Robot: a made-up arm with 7 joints.
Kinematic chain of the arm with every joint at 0, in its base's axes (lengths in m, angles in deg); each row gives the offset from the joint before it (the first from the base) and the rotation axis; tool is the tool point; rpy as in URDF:
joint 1: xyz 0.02 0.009 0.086 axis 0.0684 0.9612 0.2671
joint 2: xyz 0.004 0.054 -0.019 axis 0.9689 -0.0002 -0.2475
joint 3: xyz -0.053 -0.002 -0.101 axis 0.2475 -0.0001 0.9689
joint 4: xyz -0.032 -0.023 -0.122 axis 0.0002 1 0
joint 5: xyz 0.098 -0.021 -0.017 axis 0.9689 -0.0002 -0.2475
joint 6: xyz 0.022 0.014 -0.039 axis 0.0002 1 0
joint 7: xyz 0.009 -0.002 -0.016 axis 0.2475 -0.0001 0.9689
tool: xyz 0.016 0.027 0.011 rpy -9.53 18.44 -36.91
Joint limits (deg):
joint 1: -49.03..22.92
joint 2: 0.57..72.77
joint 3: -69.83..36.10
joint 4: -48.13..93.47
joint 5: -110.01..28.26
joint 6: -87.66..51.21
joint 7: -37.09..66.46
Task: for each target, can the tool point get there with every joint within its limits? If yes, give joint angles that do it. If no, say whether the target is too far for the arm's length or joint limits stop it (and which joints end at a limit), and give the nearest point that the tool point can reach.
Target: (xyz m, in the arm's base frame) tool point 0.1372 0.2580 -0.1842
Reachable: yes | joints -19.37 42.50 -7.03 33.78 -3.31 23.43 54.59
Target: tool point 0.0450 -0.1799 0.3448
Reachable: no: joint limits stop it (at a limit: joint 1, joint 2, joint 4, joint 5, joint 7) | nearest point 0.1492 -0.0711 0.0198 | short by 0.358 m
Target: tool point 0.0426 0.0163 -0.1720
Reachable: yes | joints -9.02 22.25 -57.87 -27.24 -16.03 8.47 23.30
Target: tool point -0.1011 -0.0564 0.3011
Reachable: no: joint limits stop it (at a limit: joint 1, joint 2, joint 3, joint 4, joint 5, joint 6, joint 7) | nearest point -0.1234 -0.0814 0.0240 | short by 0.279 m
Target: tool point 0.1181 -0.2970 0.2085
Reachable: no: joint limits stop it (at a limit: joint 1, joint 2, joint 5, joint 7) | nearest point 0.1394 -0.0922 0.0014 | short by 0.292 m
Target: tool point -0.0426 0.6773 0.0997
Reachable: no: too far | nearest point -0.0708 0.4543 0.0184 | short by 0.239 m
